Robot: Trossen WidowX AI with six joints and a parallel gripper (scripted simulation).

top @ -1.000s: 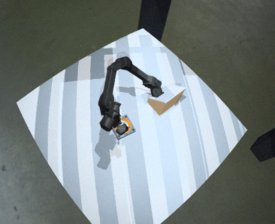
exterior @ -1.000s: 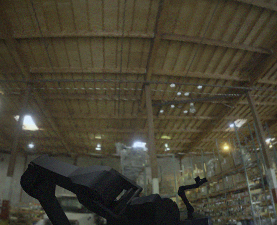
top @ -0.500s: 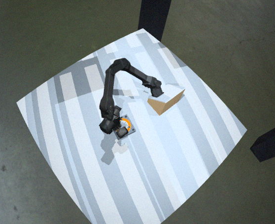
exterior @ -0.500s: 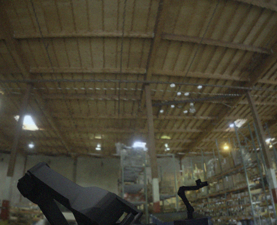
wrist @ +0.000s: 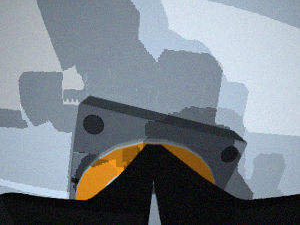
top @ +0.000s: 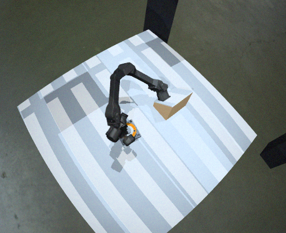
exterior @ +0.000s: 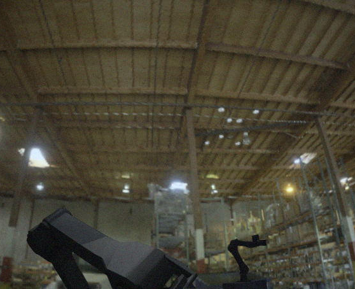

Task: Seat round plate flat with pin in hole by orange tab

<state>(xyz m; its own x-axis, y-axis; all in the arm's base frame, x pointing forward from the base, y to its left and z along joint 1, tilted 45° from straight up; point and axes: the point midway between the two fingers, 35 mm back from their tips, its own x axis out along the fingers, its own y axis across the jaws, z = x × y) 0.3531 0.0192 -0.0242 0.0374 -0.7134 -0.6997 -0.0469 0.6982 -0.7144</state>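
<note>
The square grey base lies 50 mm behind my gripper tip and 20 mm below it.
</note>
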